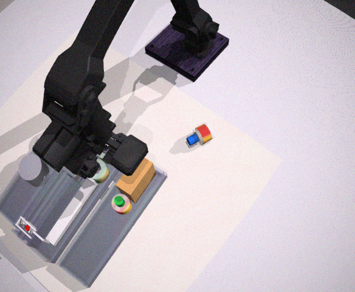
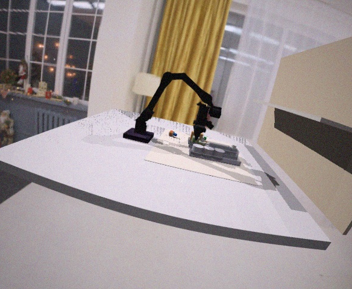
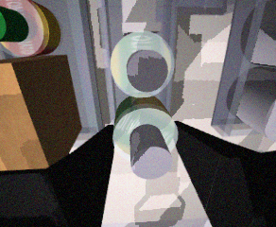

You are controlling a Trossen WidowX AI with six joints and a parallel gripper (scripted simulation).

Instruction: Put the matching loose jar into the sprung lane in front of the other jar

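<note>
The orange box is 8 cm to the left of my gripper tip, 2 cm ahead of it and 1 cm below it. From my gripper tip the other things lie so: red mark 23 cm ahead, 5 cm to the right, 2 cm above; grey rack 14 cm ahead, 3 cm to the right, 3 cm below.
</note>
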